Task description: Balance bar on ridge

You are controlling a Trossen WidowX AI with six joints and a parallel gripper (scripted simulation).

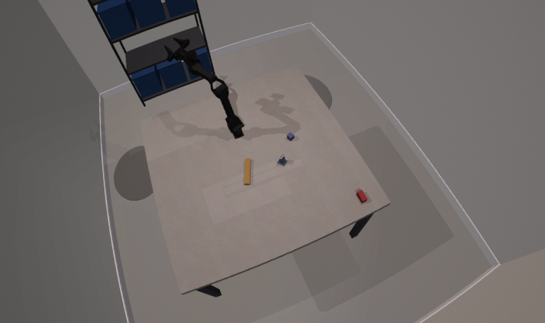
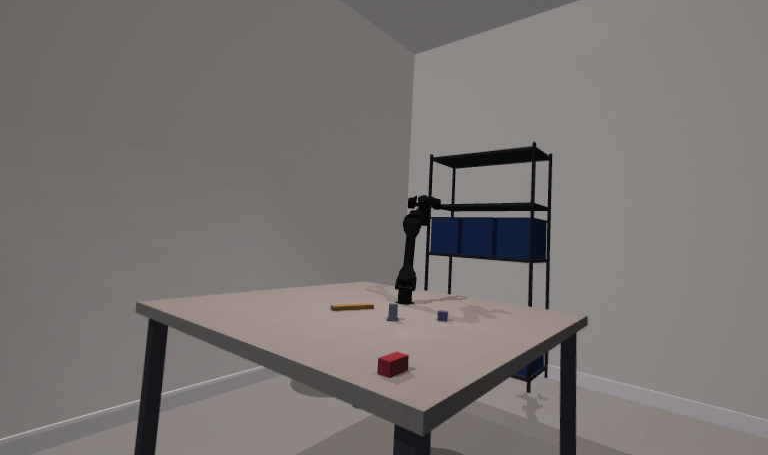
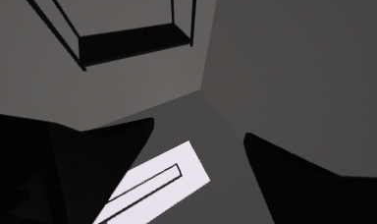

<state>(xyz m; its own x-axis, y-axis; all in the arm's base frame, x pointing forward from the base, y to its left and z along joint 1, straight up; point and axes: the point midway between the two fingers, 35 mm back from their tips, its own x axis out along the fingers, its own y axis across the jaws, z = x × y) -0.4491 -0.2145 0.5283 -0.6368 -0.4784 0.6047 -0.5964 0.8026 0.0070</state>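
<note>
The orange bar lies 770 mm ahead of my gripper tip, 190 mm to the left of it and 540 mm below it. Also, from my gripper tip: red block (1210 mm ahead, 730 mm to the left, 530 mm below); then small cube (650 mm ahead, 530 mm to the left, 530 mm below).
</note>
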